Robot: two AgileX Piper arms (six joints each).
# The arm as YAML. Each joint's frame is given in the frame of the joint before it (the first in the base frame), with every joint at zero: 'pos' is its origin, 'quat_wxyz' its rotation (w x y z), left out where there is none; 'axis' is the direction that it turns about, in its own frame. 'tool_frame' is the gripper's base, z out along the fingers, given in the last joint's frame.
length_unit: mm
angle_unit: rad
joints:
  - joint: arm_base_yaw
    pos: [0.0, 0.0, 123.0]
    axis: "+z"
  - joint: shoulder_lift
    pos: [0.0, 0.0, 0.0]
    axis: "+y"
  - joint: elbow
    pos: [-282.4, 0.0, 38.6]
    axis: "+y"
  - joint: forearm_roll
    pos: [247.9, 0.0, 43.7]
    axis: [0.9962, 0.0, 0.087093]
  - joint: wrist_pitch
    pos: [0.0, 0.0, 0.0]
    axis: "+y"
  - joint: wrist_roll
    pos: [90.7, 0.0, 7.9]
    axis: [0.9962, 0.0, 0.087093]
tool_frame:
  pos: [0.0, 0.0, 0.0]
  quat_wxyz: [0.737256, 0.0, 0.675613, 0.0]
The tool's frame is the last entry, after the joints.
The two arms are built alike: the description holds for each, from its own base.
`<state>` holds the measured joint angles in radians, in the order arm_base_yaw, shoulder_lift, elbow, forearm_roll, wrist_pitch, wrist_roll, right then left.
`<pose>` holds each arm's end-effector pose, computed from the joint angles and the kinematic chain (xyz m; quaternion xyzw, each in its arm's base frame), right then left.
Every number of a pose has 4 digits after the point. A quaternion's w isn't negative.
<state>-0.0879 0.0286 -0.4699 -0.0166 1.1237 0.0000 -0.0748 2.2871 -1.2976 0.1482 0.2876 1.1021</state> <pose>-0.0004 -0.0013 0.2640 0.0391 0.8825 -0.0289 0.4679 0.4203 -0.0277 0.0431 0.5982 0.7780 0.1224 0.1477</pose>
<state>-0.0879 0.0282 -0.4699 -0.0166 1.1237 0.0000 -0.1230 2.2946 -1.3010 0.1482 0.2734 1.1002</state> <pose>-0.0005 -0.0013 0.2640 0.0391 0.8824 -0.0289 0.4680 0.4200 -0.0483 0.0411 0.6158 0.7630 0.1205 0.1554</pose>
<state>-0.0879 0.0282 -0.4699 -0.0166 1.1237 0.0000 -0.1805 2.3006 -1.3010 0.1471 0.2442 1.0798</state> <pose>-0.0005 -0.0013 0.2640 0.0391 0.8824 -0.0289 0.4680 0.4183 -0.0731 0.0396 0.6285 0.7496 0.1180 0.1708</pose>
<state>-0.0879 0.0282 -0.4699 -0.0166 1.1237 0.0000 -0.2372 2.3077 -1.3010 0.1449 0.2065 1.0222</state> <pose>-0.0005 -0.0013 0.2640 0.0391 0.8824 -0.0289 0.4680 0.4158 -0.0977 0.0380 0.6261 0.7475 0.1120 0.1917</pose>
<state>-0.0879 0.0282 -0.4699 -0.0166 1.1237 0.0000 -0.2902 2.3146 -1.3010 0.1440 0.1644 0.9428</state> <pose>-0.0005 -0.0013 0.2640 0.0391 0.8824 -0.0289 0.4680 0.4126 -0.1210 0.0367 0.6141 0.7522 0.1028 0.2155</pose>
